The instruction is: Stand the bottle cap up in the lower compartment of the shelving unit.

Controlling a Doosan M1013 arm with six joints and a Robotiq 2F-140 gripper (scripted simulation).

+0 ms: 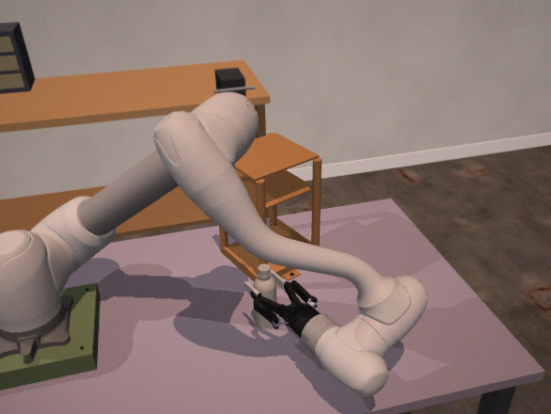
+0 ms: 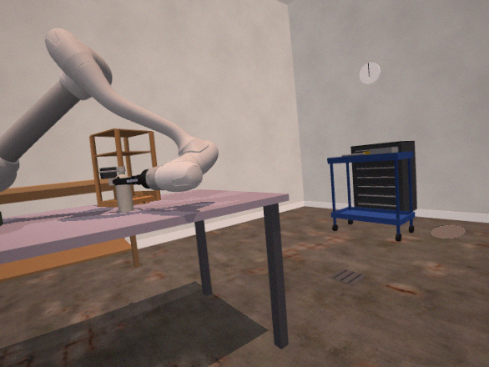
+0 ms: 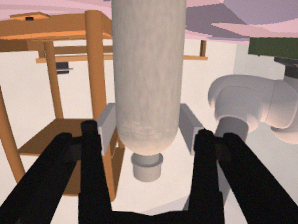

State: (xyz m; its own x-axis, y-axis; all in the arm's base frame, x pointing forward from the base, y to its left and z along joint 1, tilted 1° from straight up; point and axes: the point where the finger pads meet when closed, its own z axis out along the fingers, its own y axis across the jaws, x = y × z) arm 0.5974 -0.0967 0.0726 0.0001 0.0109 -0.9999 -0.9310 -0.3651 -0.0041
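The bottle lies 10 mm below my hand. Also, from my hand: wooden shelving unit (280 mm to the left, 80 mm ahead, 60 mm above).
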